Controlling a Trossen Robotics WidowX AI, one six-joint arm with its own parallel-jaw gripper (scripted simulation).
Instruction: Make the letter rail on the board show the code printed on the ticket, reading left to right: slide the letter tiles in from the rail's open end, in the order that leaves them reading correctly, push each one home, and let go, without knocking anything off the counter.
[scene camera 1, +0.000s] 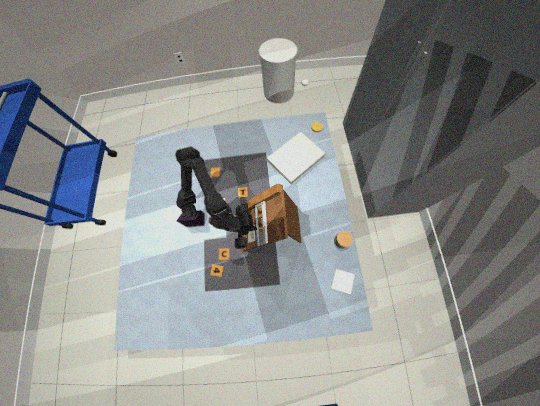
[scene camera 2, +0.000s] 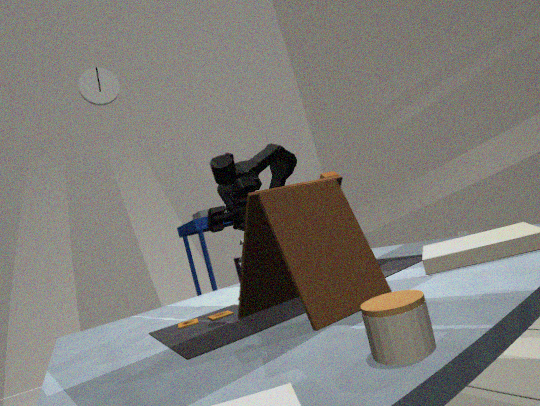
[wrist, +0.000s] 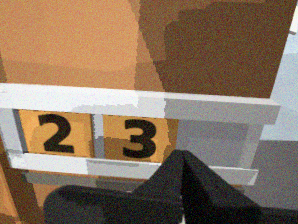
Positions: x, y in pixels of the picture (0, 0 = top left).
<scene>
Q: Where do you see the gripper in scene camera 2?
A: At 259, 234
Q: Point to the gripper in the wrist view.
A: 180, 157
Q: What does the gripper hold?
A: Nothing.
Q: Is the gripper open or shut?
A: Shut.
</scene>
